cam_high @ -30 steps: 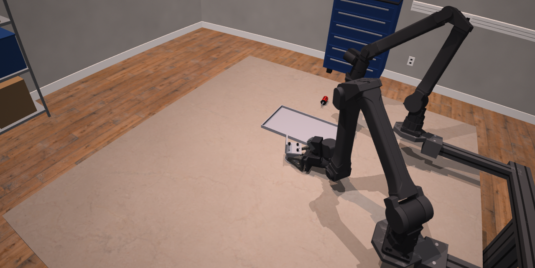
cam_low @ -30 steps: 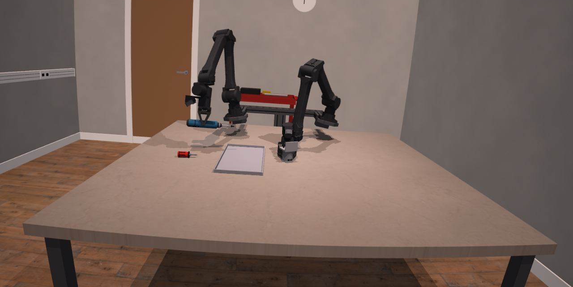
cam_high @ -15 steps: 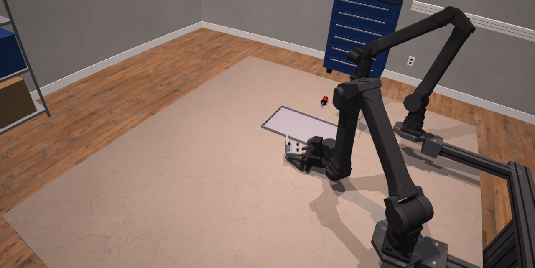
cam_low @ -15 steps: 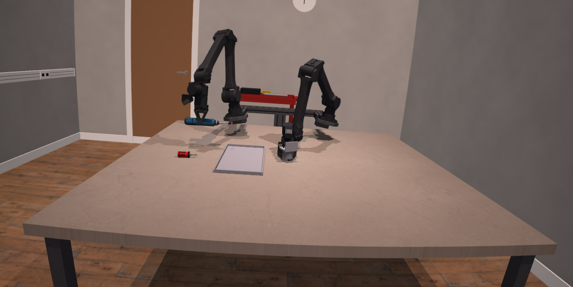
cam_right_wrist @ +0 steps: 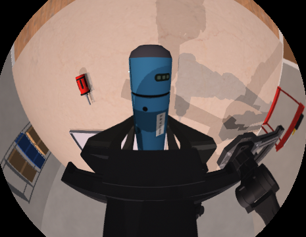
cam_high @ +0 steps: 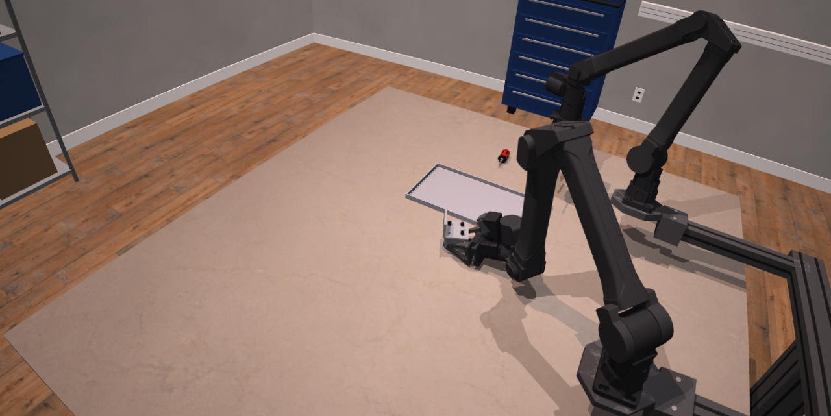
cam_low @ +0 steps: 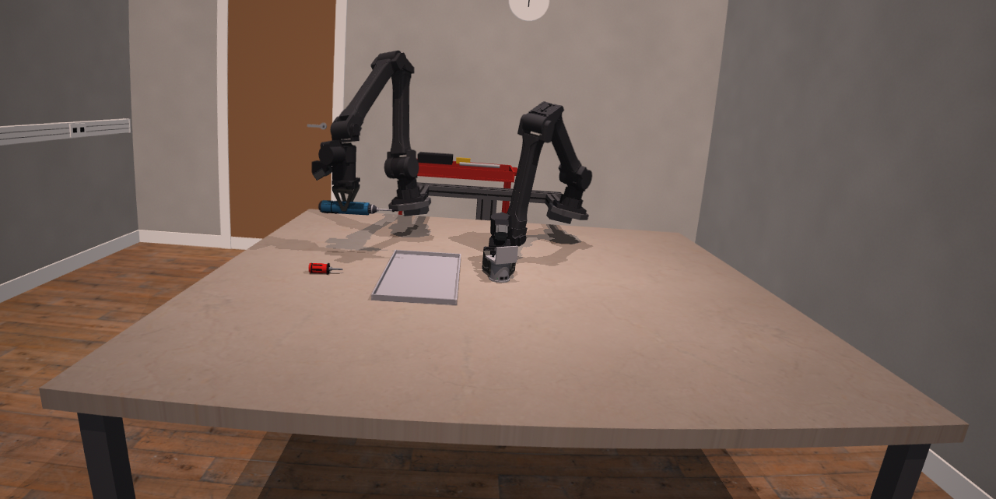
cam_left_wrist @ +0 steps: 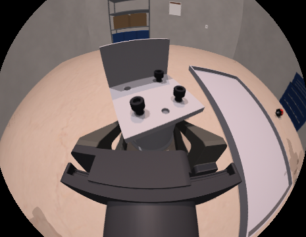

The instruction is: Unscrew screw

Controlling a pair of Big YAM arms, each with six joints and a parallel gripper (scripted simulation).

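Right now the joint module is 10 mm above my left hand. Round my left hand: flat grey tray 230 mm to the right, 20 mm below; red-handled screwdriver 510 mm to the right, 10 mm below; grey l-shaped bracket 50 mm above.
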